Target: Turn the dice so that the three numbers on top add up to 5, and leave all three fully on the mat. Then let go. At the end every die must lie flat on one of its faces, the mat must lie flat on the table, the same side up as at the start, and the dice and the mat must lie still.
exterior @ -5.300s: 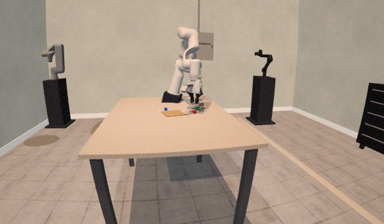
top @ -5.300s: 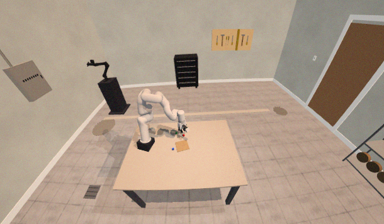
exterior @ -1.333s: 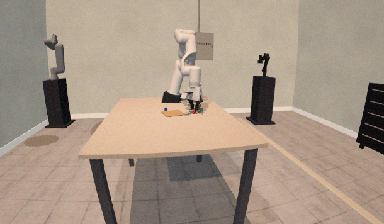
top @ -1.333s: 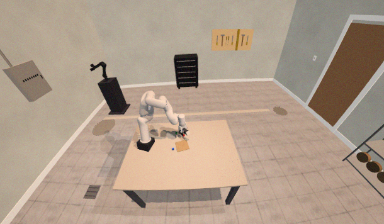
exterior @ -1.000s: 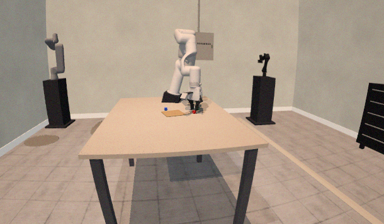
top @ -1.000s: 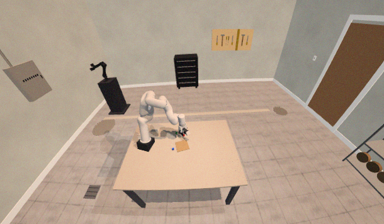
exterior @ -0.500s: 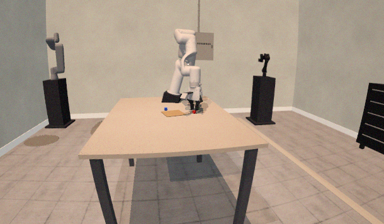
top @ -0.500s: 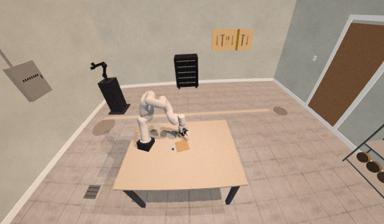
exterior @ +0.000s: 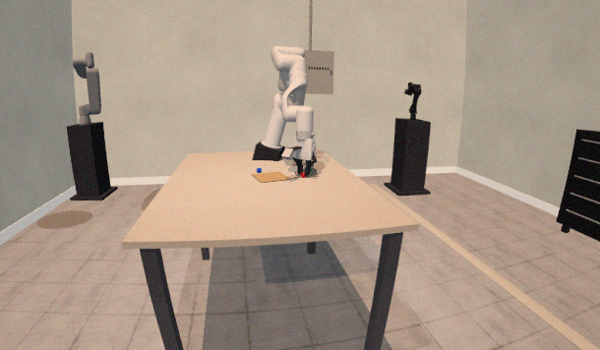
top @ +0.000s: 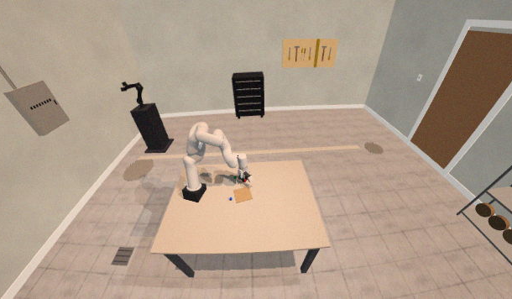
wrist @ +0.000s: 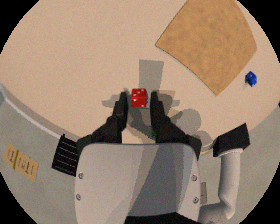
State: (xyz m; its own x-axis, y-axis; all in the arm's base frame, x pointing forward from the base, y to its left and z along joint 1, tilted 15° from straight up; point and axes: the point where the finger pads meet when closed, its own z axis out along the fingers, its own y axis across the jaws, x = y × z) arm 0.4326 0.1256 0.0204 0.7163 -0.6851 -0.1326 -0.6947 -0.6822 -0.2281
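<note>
Right now the red die is 2 cm below my hand. From my hand the other things lie so: green die: 9 cm behind, 4 cm to the left, 2 cm below; blue die: 10 cm behind, 20 cm to the right, 2 cm below; brown mat: 1 cm behind, 15 cm to the right, 3 cm below.
</note>
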